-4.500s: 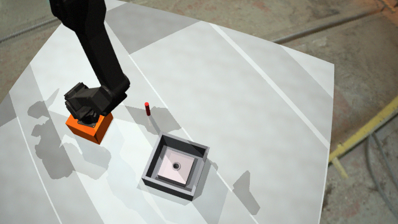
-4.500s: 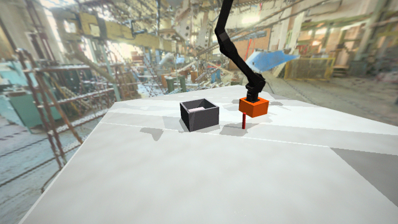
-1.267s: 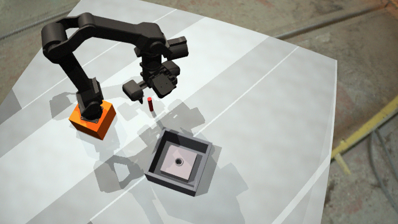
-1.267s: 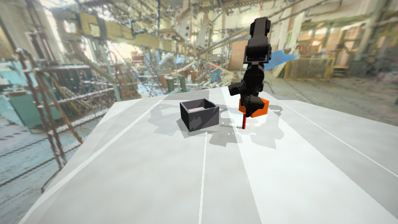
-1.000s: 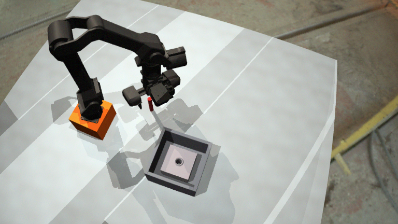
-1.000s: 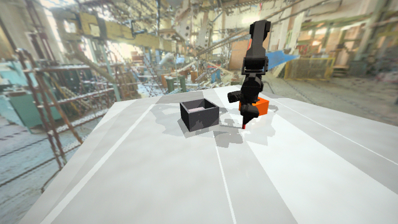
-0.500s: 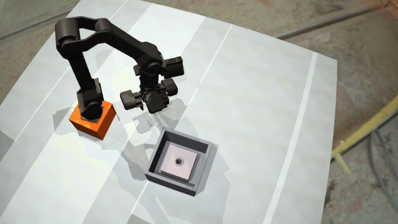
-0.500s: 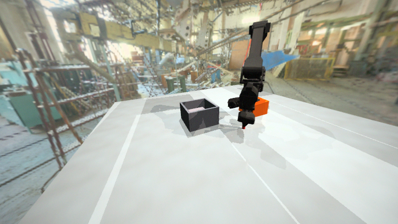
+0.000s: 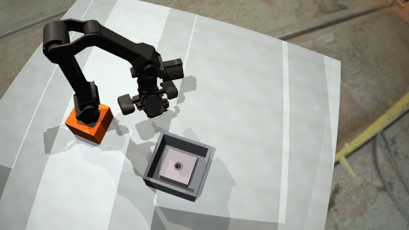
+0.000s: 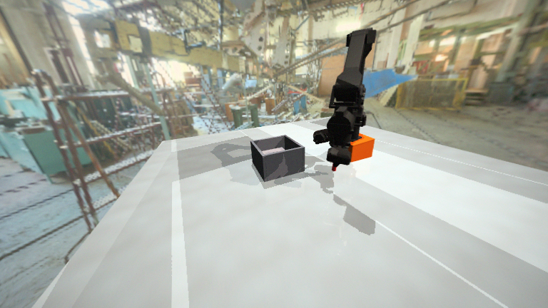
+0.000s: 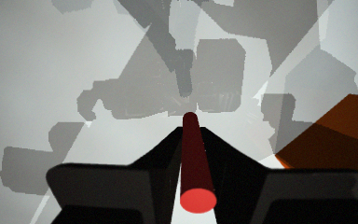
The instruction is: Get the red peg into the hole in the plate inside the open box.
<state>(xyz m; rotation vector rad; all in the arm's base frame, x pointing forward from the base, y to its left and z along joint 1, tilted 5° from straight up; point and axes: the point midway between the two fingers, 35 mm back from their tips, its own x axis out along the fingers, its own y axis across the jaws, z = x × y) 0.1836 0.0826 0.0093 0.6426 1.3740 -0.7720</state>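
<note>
The grey box is 140 mm ahead of my gripper tip, 170 mm to the right of it and 10 mm below it. The rest, counted from my gripper tip: red peg (20 mm above).
</note>
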